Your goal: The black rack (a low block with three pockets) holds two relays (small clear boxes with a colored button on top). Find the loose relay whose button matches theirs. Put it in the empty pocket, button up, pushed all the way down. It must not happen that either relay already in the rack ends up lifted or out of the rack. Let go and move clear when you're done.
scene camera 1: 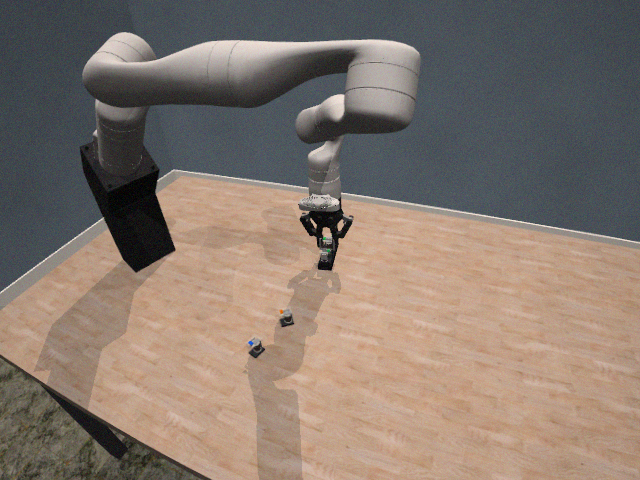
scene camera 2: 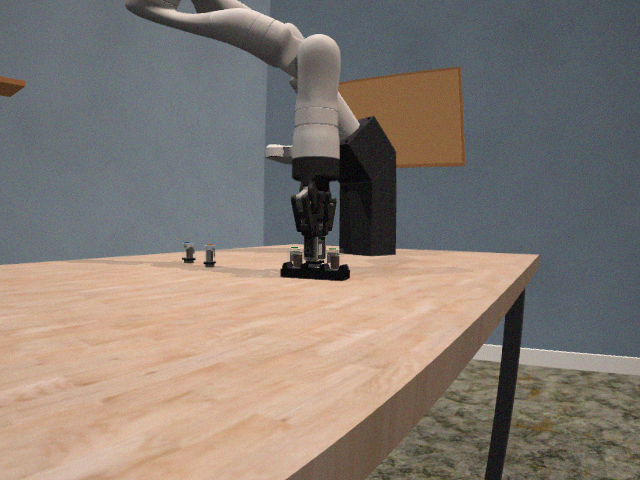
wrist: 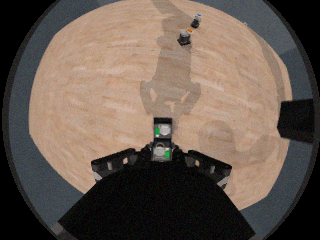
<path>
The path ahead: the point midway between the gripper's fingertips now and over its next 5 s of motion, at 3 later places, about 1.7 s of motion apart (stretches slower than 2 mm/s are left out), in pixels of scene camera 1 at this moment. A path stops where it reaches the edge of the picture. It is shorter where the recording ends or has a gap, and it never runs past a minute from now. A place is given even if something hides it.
The gripper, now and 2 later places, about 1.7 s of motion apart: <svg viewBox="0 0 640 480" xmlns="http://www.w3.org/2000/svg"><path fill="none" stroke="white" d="M328 248L328 252L326 227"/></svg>
</path>
